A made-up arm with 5 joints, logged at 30 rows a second.
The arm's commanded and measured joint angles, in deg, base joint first. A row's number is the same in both.
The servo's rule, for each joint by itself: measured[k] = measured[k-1] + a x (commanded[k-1-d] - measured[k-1]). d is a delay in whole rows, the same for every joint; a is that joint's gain. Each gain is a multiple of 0.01, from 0.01 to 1. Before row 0 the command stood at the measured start. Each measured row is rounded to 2 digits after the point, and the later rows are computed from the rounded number. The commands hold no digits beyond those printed.
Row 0, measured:
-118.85, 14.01, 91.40, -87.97, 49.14
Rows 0 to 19, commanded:
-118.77, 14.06, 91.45, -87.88, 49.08
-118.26, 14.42, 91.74, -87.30, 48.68
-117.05, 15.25, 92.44, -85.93, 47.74
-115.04, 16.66, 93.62, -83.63, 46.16
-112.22, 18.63, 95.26, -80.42, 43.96
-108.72, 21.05, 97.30, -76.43, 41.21
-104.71, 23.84, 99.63, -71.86, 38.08
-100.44, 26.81, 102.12, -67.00, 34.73
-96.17, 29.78, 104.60, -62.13, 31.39
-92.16, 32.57, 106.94, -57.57, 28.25
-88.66, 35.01, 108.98, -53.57, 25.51
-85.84, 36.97, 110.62, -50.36, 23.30
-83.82, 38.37, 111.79, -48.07, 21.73
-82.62, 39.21, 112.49, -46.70, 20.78
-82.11, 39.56, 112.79, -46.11, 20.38
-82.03, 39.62, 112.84, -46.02, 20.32
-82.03, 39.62, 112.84, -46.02, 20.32
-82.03, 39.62, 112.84, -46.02, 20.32
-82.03, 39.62, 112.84, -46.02, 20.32
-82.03, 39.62, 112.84, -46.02, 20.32
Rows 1 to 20, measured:
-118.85, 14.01, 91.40, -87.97, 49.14
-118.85, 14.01, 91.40, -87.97, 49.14
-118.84, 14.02, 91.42, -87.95, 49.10
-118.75, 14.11, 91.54, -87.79, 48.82
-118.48, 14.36, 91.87, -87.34, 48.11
-117.93, 14.87, 92.52, -86.45, 46.82
-117.02, 15.70, 93.53, -85.00, 44.93
-115.69, 16.88, 94.92, -82.94, 42.47
-113.93, 18.41, 96.66, -80.28, 39.57
-111.77, 20.26, 98.68, -77.09, 36.38
-109.27, 22.35, 100.87, -73.50, 33.09
-106.53, 24.60, 103.12, -69.68, 29.90
-103.67, 26.89, 105.29, -65.81, 27.00
-100.82, 29.11, 107.26, -62.10, 24.56
-98.10, 31.15, 108.94, -58.73, 22.69
-95.62, 32.92, 110.25, -55.84, 21.43
-93.46, 34.38, 111.19, -53.50, 20.74
-91.63, 35.53, 111.80, -51.70, 20.46
-90.09, 36.43, 112.18, -50.34, 20.37
-88.80, 37.13, 112.42, -49.30, 20.34
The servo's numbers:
d 2
a 0.16 0.22 0.37 0.24 0.66

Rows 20 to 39, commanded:
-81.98, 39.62, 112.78, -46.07, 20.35
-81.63, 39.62, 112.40, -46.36, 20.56
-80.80, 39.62, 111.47, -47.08, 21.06
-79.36, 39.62, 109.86, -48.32, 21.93
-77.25, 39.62, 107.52, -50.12, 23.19
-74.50, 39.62, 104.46, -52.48, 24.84
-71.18, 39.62, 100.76, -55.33, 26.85
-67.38, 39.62, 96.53, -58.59, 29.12
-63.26, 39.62, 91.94, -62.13, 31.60
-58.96, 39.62, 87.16, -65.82, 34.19
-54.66, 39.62, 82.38, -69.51, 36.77
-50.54, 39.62, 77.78, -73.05, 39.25
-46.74, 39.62, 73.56, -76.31, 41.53
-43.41, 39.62, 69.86, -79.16, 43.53
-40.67, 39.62, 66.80, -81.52, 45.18
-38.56, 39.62, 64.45, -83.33, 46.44
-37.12, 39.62, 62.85, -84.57, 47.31
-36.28, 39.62, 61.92, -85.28, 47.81
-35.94, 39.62, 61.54, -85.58, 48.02
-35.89, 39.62, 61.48, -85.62, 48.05
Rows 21 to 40, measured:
-87.72, 37.68, 112.58, -48.51, 20.33
-86.81, 38.11, 112.68, -47.91, 20.32
-86.04, 38.44, 112.72, -47.47, 20.34
-85.33, 38.70, 112.60, -47.20, 20.49
-84.61, 38.90, 112.18, -47.17, 20.87
-83.77, 39.06, 111.32, -47.45, 21.57
-82.73, 39.18, 109.91, -48.09, 22.64
-81.41, 39.28, 107.89, -49.14, 24.09
-79.77, 39.35, 105.25, -50.63, 25.91
-77.79, 39.41, 102.02, -52.54, 28.03
-75.47, 39.46, 98.29, -54.84, 30.39
-72.83, 39.50, 94.17, -57.48, 32.90
-69.92, 39.53, 89.81, -60.37, 35.45
-66.82, 39.55, 85.36, -63.41, 37.96
-63.61, 39.57, 80.99, -66.51, 40.32
-60.38, 39.58, 76.87, -69.55, 42.44
-57.23, 39.59, 73.14, -72.42, 44.25
-54.24, 39.60, 69.92, -75.04, 45.70
-51.50, 39.60, 67.30, -77.33, 46.76
-49.06, 39.60, 65.31, -79.24, 47.45

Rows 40 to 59, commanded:
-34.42, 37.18, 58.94, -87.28, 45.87
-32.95, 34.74, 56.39, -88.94, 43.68
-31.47, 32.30, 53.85, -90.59, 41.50
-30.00, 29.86, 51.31, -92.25, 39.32
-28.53, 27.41, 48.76, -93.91, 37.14
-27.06, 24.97, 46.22, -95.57, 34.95
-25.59, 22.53, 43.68, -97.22, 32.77
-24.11, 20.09, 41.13, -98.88, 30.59
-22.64, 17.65, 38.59, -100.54, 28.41
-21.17, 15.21, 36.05, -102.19, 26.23
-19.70, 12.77, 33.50, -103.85, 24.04
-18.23, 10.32, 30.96, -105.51, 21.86
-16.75, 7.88, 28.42, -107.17, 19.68
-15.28, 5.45, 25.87, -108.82, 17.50
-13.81, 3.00, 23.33, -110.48, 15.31
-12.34, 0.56, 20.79, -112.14, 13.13
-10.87, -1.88, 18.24, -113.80, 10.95
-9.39, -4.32, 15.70, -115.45, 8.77
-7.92, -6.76, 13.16, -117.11, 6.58
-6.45, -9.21, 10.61, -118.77, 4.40
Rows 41 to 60, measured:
-46.96, 39.60, 63.92, -80.76, 47.83
-45.19, 39.60, 63.02, -81.93, 47.98
-43.47, 39.07, 61.51, -83.21, 46.59
-41.79, 38.12, 59.62, -84.59, 44.67
-40.14, 36.84, 57.49, -86.03, 42.58
-38.52, 35.30, 55.20, -87.52, 40.43
-36.92, 33.56, 52.82, -89.05, 38.26
-35.34, 31.67, 50.38, -90.61, 36.08
-33.78, 29.66, 47.90, -92.20, 33.90
-32.23, 27.55, 45.40, -93.80, 31.72
-30.70, 25.37, 42.88, -95.42, 29.54
-29.18, 23.13, 40.35, -97.04, 27.36
-27.66, 20.85, 37.82, -98.67, 25.17
-26.15, 18.53, 35.28, -100.31, 22.99
-24.65, 16.19, 32.74, -101.96, 20.81
-23.15, 13.83, 30.20, -103.61, 18.63
-21.66, 11.45, 27.66, -105.26, 16.44
-20.17, 9.05, 25.12, -106.91, 14.26
-18.68, 6.65, 22.57, -108.56, 12.08
-17.19, 4.24, 20.03, -110.21, 9.90

